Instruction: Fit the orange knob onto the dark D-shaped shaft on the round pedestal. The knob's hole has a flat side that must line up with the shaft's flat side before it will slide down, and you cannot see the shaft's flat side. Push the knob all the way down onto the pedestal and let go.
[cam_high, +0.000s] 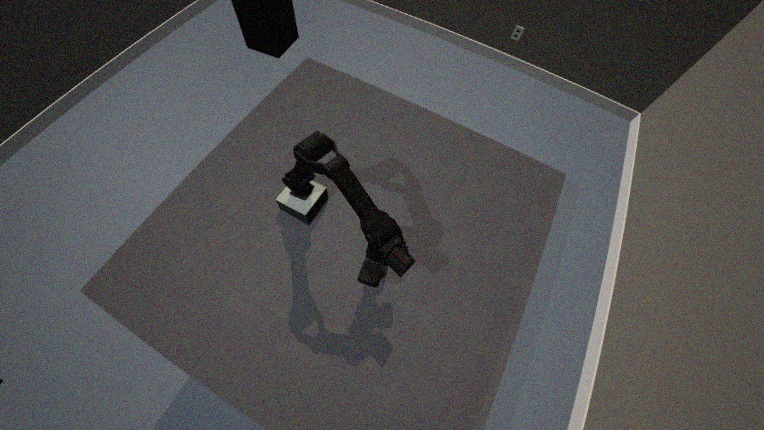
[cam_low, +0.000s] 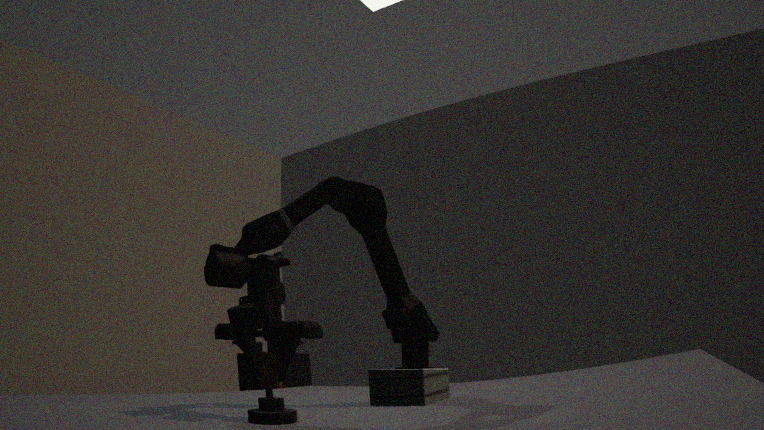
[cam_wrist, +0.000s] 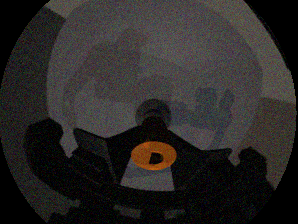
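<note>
My gripper tip is now 2 cm below the orange knob. The rest, counted from my gripper tip: round pedestal (4 cm below).
</note>
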